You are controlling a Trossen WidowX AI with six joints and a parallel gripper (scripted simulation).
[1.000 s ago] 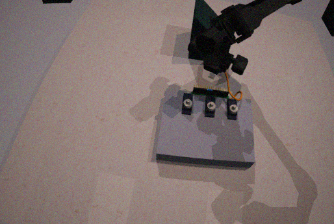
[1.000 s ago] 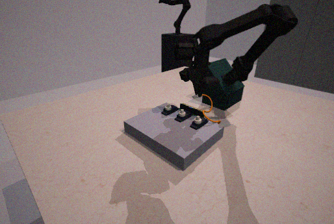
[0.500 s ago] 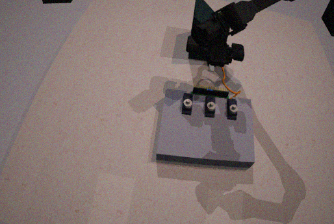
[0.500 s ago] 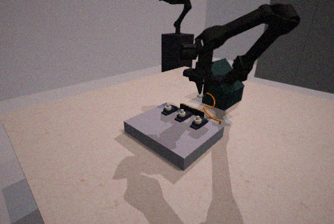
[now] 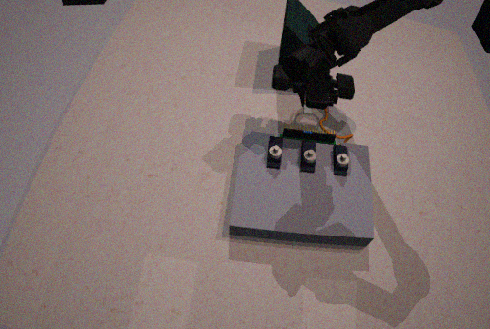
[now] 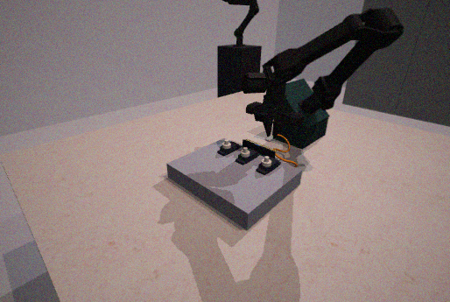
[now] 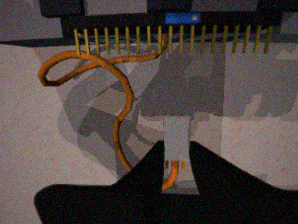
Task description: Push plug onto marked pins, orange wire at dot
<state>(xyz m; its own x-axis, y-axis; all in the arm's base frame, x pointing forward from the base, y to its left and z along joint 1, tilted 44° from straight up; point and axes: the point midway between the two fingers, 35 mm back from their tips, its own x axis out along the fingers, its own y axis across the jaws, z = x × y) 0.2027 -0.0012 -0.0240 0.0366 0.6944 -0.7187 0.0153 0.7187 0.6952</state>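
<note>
My gripper tip is now 8 cm short of the blue band. Also, from my gripper tip: grey holder (24 cm ahead, 5 cm below); then black pin strip (8 cm ahead, 1 cm to the left, 1 cm below).
</note>
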